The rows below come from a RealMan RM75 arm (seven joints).
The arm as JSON. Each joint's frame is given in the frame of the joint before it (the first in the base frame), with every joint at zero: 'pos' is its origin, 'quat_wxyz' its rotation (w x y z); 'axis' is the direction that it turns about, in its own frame. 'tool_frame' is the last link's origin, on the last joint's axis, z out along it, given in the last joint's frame.
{
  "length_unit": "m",
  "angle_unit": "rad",
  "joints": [
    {
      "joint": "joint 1",
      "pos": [
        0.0,
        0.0,
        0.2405
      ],
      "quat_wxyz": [
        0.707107,
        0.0,
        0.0,
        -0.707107
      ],
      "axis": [
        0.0,
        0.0,
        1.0
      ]
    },
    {
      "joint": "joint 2",
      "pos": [
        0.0,
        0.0,
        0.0
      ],
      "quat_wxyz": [
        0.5,
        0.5,
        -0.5,
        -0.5
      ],
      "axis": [
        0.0,
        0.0,
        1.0
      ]
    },
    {
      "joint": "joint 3",
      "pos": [
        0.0,
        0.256,
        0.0
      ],
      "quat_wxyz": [
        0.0,
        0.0,
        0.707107,
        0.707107
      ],
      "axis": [
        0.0,
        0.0,
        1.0
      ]
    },
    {
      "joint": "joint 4",
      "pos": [
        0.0,
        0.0,
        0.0
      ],
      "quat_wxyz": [
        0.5,
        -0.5,
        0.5,
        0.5
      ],
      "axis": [
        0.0,
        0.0,
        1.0
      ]
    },
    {
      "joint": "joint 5",
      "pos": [
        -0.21,
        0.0,
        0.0
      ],
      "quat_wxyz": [
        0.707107,
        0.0,
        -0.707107,
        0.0
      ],
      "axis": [
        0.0,
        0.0,
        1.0
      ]
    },
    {
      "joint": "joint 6",
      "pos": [
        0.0,
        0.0,
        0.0
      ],
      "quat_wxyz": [
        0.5,
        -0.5,
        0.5,
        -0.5
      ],
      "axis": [
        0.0,
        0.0,
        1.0
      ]
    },
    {
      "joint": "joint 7",
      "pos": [
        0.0,
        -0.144,
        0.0
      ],
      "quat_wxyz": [
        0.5,
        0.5,
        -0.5,
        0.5
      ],
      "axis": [
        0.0,
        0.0,
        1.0
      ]
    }
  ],
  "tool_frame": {
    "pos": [
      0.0,
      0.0,
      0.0
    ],
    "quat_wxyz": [
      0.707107,
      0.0,
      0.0,
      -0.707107
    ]
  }
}
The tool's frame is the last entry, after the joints.
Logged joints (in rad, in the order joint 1, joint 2, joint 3, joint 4, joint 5, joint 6, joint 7), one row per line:
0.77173, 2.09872, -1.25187, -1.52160, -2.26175, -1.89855, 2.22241
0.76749, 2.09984, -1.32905, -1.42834, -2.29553, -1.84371, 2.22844
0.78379, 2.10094, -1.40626, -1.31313, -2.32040, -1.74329, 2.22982
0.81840, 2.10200, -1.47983, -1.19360, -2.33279, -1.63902, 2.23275
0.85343, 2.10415, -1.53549, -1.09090, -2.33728, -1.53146, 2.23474
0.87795, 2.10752, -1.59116, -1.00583, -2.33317, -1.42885, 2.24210
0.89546, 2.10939, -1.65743, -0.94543, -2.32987, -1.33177, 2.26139
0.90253, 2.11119, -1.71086, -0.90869, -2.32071, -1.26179, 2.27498
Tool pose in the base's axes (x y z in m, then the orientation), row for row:
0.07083, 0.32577, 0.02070, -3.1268, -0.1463, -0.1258
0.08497, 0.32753, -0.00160, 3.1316, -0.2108, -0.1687
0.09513, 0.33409, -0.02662, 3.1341, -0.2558, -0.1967
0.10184, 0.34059, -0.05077, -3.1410, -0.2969, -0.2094
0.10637, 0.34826, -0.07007, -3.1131, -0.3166, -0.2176
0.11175, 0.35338, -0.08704, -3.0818, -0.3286, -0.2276
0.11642, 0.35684, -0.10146, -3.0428, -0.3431, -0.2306
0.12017, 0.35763, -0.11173, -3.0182, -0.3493, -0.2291
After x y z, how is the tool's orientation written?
As angles about the fixed x, y, z axes (roll, pitch, yaw), in radians.
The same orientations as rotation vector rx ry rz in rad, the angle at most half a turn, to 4 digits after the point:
-3.1215, 0.1949, -0.2302
3.0858, -0.2625, 0.3252
3.0691, -0.3043, 0.3936
3.0606, -0.3215, 0.4578
3.0783, -0.3292, 0.4961
-3.0587, 0.3342, -0.5173
-3.0193, 0.3235, -0.5398
-2.9948, 0.3115, -0.5490

